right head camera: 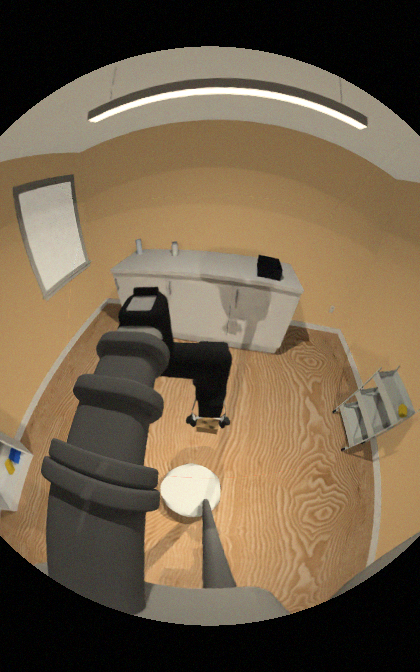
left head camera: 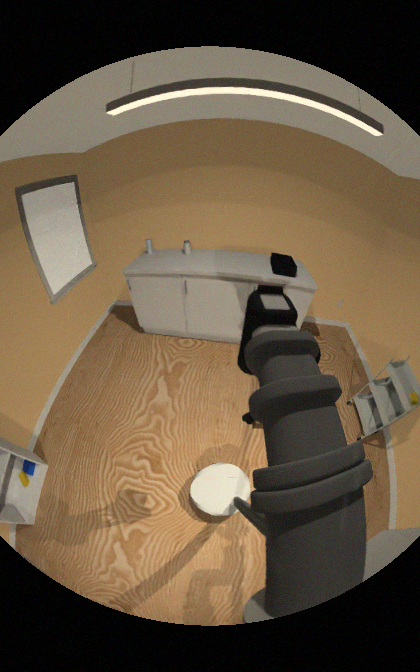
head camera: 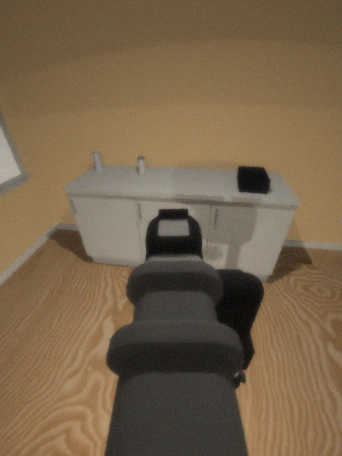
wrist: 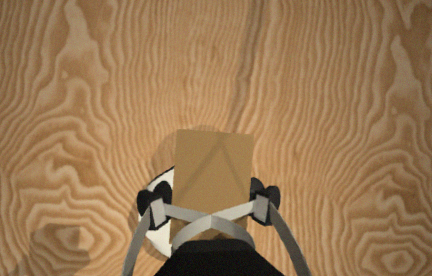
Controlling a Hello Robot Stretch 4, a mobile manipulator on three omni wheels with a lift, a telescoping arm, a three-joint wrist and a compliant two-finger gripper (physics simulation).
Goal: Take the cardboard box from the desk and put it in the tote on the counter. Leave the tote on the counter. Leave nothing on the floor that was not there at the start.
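Frame: origin at the robot's base, x ahead, y right, z down, level; millimetres.
Seen in the pictures: gripper, fingertip midpoint: [wrist: 209, 194].
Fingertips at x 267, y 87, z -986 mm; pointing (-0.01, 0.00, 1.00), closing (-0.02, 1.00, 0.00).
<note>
A point is followed by its place in that frame.
The brown cardboard box [right head camera: 207, 425] [wrist: 214, 167] @(x 299, y 92, z -1035 mm) is held between the two fingertips of my gripper [right head camera: 208, 421] [wrist: 209, 194] @(x 267, y 87, z -986 mm), which is shut on it. Box and gripper hang in the air above the wooden floor, in front of the robot, short of the counter. In the head camera view the arm hides the box. The black tote [head camera: 253, 180] @(x 1461, y 565, z -977 mm) [left head camera: 283, 265] [right head camera: 269, 267] stands on the right part of the white counter [head camera: 200, 182] @(x 1670, y 220, z -882 mm) [left head camera: 220, 260] [right head camera: 210, 261]. The tote's inside is too dark to make out.
Two small light containers [head camera: 97, 161] @(x 2013, y -717, z -973 mm) [head camera: 141, 165] @(x 1890, y -284, z -963 mm) stand on the counter's left part. A grey shelf cart [left head camera: 380, 400] [right head camera: 372, 410] stands by the right wall. A white shelf unit [left head camera: 37, 462] shows at the left edge. The round white base part [left head camera: 220, 489] [right head camera: 190, 490] is low under the arm.
</note>
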